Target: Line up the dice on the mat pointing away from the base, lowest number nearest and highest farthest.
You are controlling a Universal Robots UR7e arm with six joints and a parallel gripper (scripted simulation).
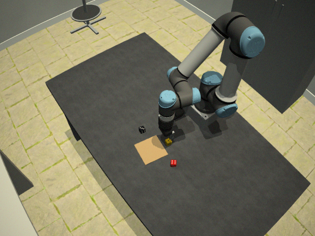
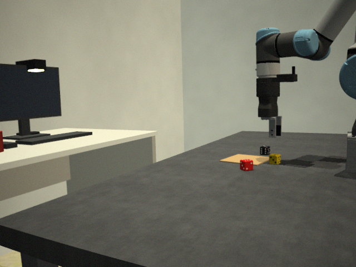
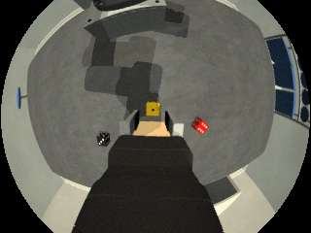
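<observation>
My gripper is now 9 cm above the yellow die. From my hand the other things lie so: tan mat: 10 cm ahead, 2 cm to the right, 11 cm below; black die: 8 cm ahead, 15 cm to the right, 9 cm below; red die: 5 cm ahead, 13 cm to the left, 9 cm below.
</observation>
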